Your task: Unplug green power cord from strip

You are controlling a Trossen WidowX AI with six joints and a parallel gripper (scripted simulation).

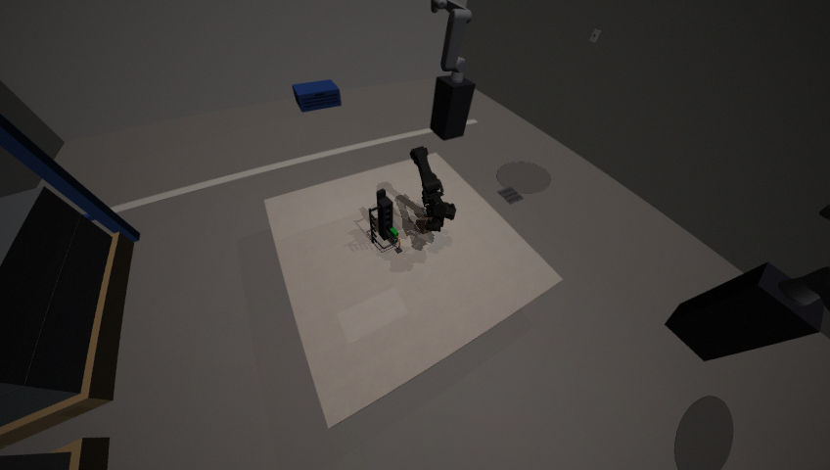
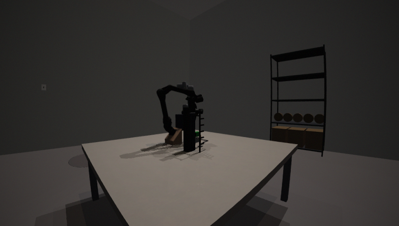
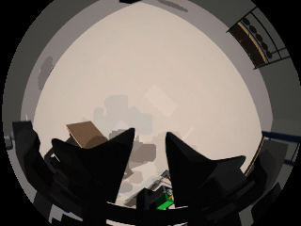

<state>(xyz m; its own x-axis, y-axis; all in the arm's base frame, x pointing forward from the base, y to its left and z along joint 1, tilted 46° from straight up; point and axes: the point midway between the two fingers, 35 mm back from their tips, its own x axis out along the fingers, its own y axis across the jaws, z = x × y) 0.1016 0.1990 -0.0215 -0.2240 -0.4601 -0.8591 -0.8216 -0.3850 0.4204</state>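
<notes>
My gripper tip is 19 cm short of the green plug, 16 cm to the left of it and 8 cm above it. Round my gripper tip: black block: 23 cm to the right, 19 cm ahead, 6 cm below.
</notes>
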